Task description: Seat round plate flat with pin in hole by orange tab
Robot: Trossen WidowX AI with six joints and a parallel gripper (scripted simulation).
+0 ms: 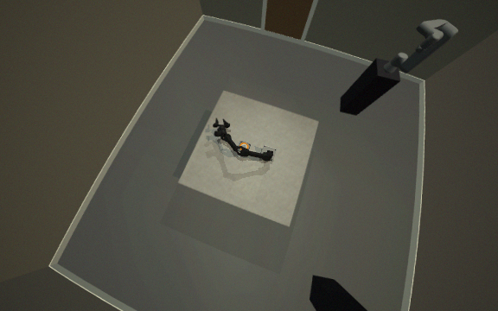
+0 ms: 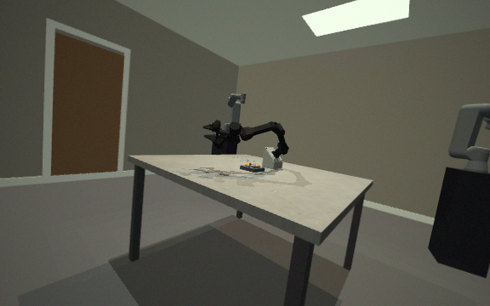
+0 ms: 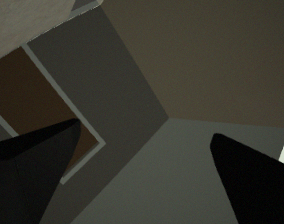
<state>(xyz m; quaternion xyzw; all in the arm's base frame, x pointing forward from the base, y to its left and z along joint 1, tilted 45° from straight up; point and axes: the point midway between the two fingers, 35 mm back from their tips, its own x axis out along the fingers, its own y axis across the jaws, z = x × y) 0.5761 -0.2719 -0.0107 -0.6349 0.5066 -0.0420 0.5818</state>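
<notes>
My gripper tip is now 31 cm past the base, 20 cm to the right of it and 20 cm above it.
</notes>
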